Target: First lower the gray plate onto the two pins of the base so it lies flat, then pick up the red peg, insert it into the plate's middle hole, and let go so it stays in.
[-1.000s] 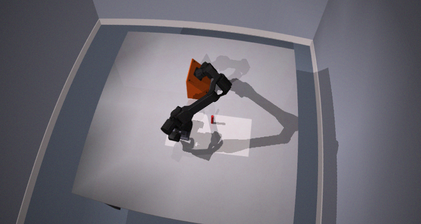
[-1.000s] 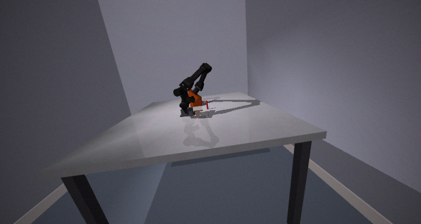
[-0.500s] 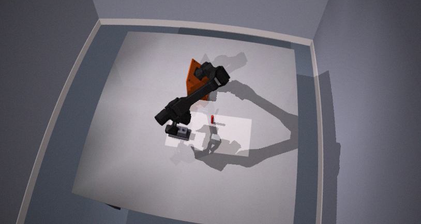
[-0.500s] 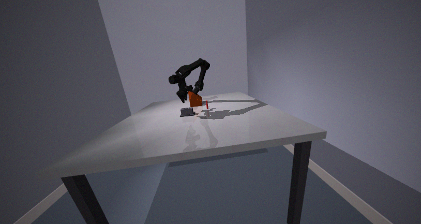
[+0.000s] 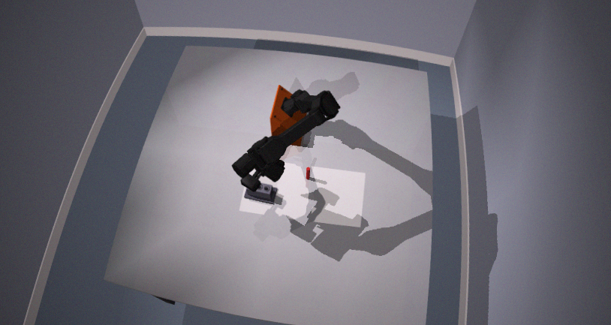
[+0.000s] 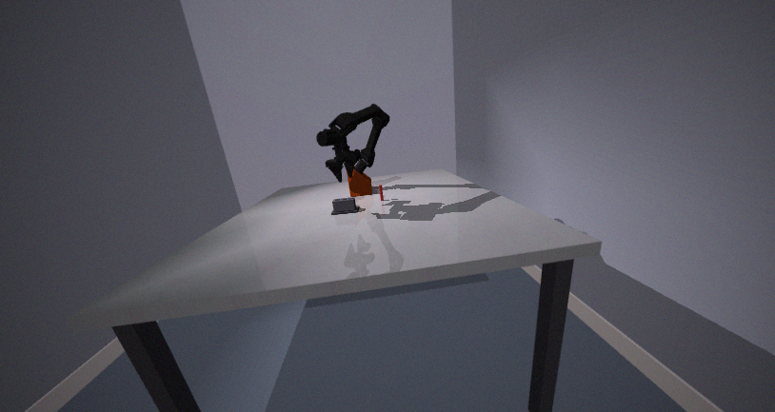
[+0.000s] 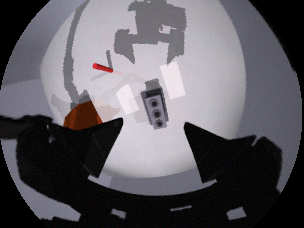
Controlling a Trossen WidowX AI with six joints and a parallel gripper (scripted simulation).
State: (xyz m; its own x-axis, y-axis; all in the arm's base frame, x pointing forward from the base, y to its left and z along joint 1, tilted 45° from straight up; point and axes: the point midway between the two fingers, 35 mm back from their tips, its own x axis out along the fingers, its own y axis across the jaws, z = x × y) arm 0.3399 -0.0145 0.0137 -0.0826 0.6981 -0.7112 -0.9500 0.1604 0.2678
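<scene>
The red peg lies 140 mm to the left of my gripper tip, 110 mm below it and 110 mm behind it. From my gripper tip the other things lie so: gray plate (100 mm below, 20 mm to the right).
</scene>
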